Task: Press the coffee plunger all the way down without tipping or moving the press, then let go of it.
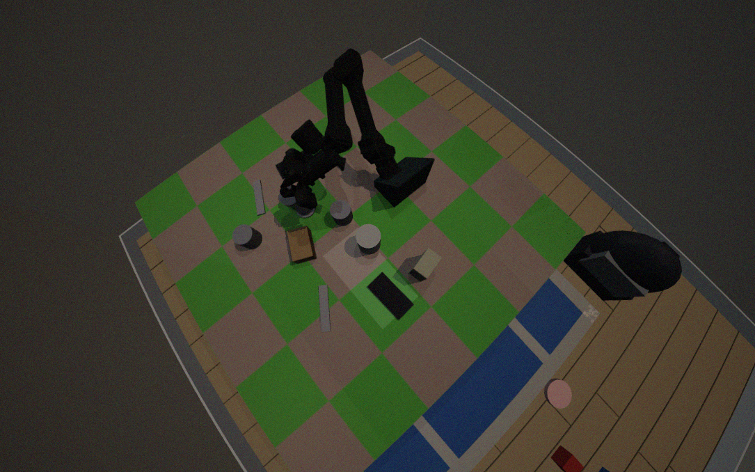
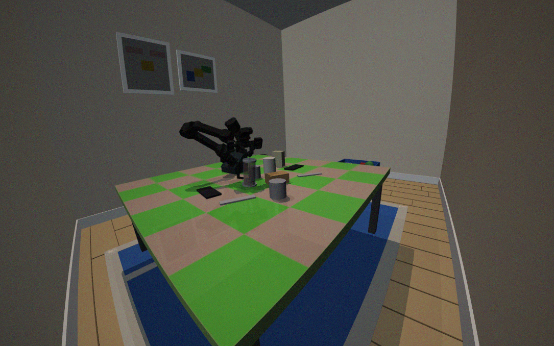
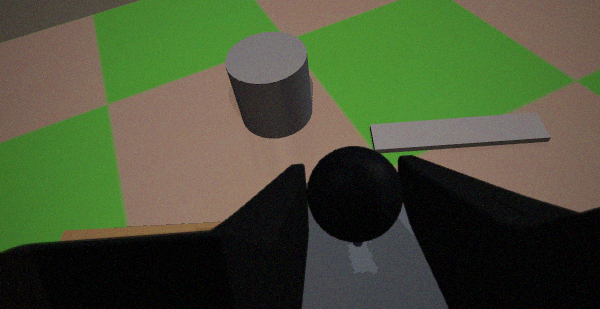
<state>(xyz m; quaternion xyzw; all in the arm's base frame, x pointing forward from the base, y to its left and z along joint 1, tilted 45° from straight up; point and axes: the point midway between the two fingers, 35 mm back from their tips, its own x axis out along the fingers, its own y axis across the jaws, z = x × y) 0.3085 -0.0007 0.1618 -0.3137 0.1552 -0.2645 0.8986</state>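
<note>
My gripper tip is 30 mm past the coffee press, 10 mm to the left of it and 80 mm above it. Also, from my gripper tip: tan box 60 mm ahead, 120 mm to the left, 140 mm below; cream block 200 mm behind, 440 mm to the left, 110 mm below.
</note>
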